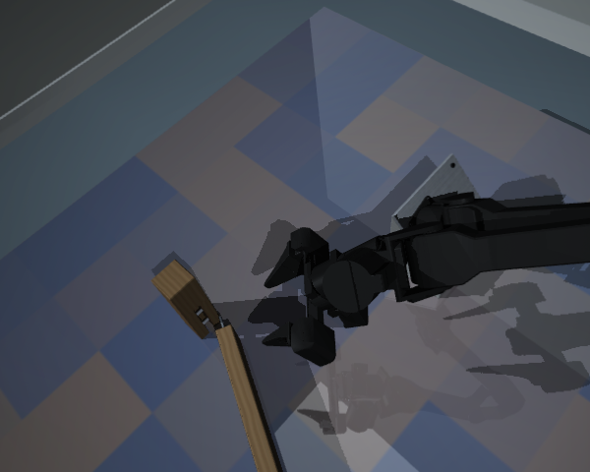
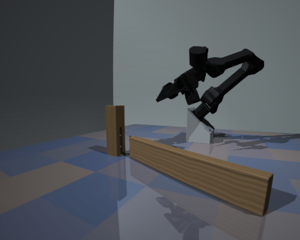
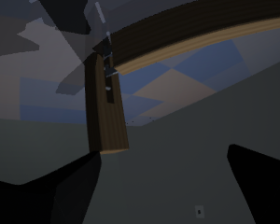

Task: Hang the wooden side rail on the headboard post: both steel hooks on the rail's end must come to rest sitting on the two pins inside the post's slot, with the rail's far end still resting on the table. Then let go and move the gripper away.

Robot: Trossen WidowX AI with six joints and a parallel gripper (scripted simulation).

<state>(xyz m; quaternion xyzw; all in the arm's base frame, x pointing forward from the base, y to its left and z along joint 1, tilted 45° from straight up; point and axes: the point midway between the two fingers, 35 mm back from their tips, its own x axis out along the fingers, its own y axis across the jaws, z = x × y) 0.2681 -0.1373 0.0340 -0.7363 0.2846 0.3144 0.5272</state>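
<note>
Now: gripper tip 16 cm to the left of the wooden headboard post, 12 cm above it and 3 cm short of it.
</note>
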